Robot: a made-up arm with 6 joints.
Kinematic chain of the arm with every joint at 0, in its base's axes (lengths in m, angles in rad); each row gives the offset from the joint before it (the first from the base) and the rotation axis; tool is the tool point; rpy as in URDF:
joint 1: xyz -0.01 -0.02 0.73 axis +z
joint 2: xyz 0.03 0 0 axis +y
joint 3: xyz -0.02 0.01 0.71 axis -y
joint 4: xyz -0.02 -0.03 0 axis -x
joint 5: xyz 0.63 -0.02 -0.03 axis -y
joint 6: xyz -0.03 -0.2 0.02 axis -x
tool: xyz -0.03 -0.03 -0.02 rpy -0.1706 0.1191 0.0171
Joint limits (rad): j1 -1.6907..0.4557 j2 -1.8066..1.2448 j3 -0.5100..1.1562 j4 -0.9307..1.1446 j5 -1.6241..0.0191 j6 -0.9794..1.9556
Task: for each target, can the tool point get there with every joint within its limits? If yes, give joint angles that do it. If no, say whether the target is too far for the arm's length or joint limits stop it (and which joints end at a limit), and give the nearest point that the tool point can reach.
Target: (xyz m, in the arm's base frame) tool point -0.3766 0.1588 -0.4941
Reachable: no: joint limits stop it (at a limit: joint 1, joint 2, joint 3, joint 4, joint 5) | nearest point -0.2392 -0.4004 0.3531 | short by 1.024 m
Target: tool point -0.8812 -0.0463 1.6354
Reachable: yes | joints -0.2877 -1.0528 0.8150 0.0750 -1.2381 0.7226
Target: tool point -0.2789 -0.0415 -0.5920
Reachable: no: joint limits stop it (at a limit: joint 1, joint 2, joint 4, joint 5) | nearest point -0.2391 -0.4306 0.3390 | short by 1.010 m
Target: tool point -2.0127 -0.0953 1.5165
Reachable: no: too far | nearest point -1.2979 -0.0684 1.2399 | short by 0.767 m
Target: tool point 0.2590 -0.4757 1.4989
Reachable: yes | joints -0.4933 -0.1512 -0.0370 -0.0054 -0.1082 0.9279
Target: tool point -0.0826 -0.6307 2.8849
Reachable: no: too far | nearest point -0.0573 -0.4178 2.0942 | short by 0.819 m
